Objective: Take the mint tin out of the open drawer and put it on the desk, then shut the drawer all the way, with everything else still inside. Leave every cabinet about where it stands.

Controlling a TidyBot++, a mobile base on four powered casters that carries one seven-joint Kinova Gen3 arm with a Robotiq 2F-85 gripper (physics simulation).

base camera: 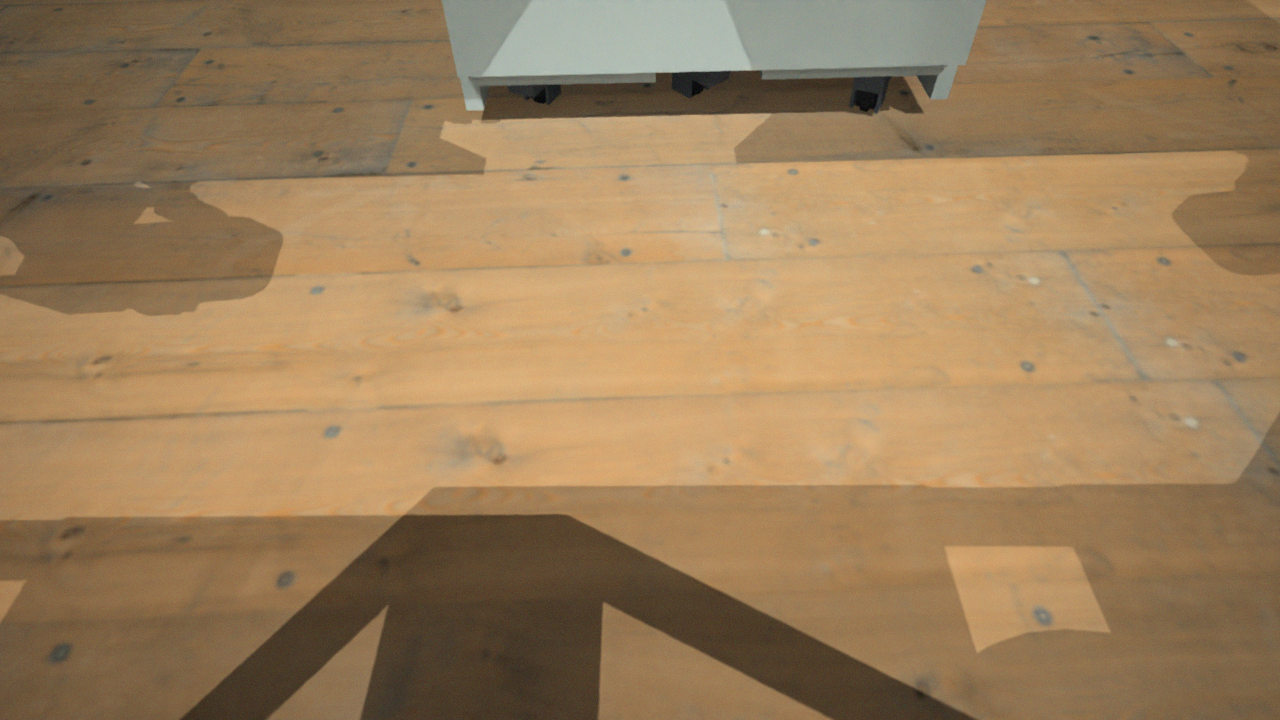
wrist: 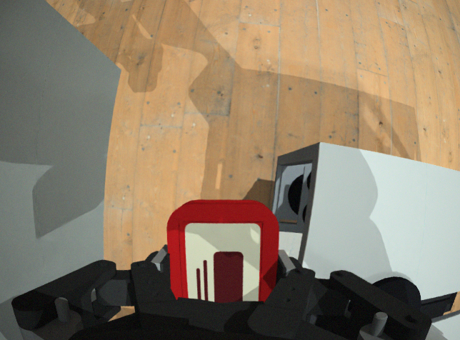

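Frame: origin at the arm's base, x ahead, y left, z up, level; centimetres.
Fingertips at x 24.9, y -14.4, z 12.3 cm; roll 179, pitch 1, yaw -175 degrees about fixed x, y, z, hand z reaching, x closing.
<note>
A point is followed by its place in that frame.
The red mint tin (wrist: 223, 212), with a cream label, is gripped between the two fingers of my gripper (wrist: 223, 262) at the bottom middle of the wrist view. The gripper is shut on it and holds it up above the wooden floor; the tin's lower end is hidden behind the gripper body. The lower front of a pale grey cabinet (base camera: 626, 40) {x 68.3, y 1.4, z -31.0 cm} on dark casters shows at the top of the base view. The open drawer and its contents do not show in these views. I cannot tell for sure whether the desk shows.
A large grey surface (wrist: 50, 100) fills the left of the wrist view, partly shadowed; I cannot tell what it belongs to. A pale box-like body (wrist: 340, 200) with a dark-framed open end stands at the right, below the gripper. Arm shadows fall on the wooden floor (base camera: 671, 331) {x 44.7, y -1.7, z -39.6 cm} (wrist: 165, 120).
</note>
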